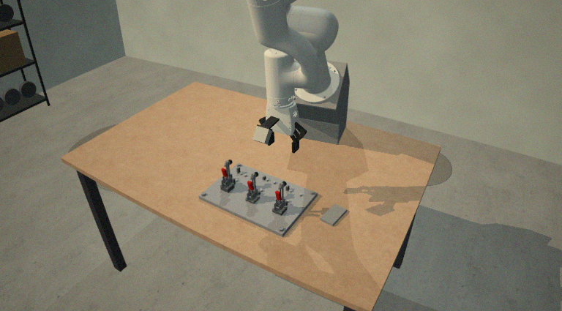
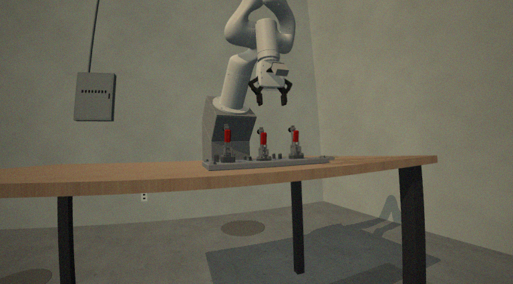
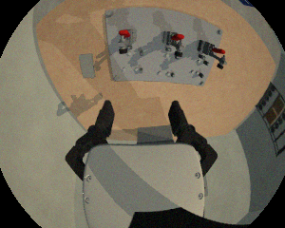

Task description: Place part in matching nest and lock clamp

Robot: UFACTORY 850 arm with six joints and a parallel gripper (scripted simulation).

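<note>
Now: the flat grey part 210 mm below my hand, 200 mm to the left of it and 10 mm ahead of it. Round my hand: grey fixture plate (210 mm below, 70 mm to the right, 50 mm ahead).
</note>
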